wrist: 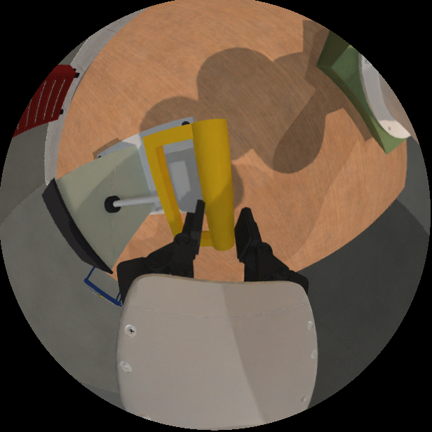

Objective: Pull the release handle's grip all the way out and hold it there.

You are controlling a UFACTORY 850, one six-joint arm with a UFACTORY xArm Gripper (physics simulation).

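The release handle's yellow grip (215, 175), a thick round bar on a yellow frame, stands in the middle of the wrist view. A grey rod (135, 201) runs from the frame's side to a black collar on the pale grey-green housing (100, 185) at the left. My gripper (220, 215) is shut on the grip's near end, with one finger inside the frame and the other on the bar's right side. Part of the grey base plate (181, 175) shows through the frame. How far the rod is out cannot be read exactly.
The wooden table top (165, 45) lies under the handle. A green block-like object (345, 75) with a pale round part stands at the upper right. A red slatted object (45, 97) is at the upper left, beyond the table's edge. A blue frame (102, 294) shows at the lower left.
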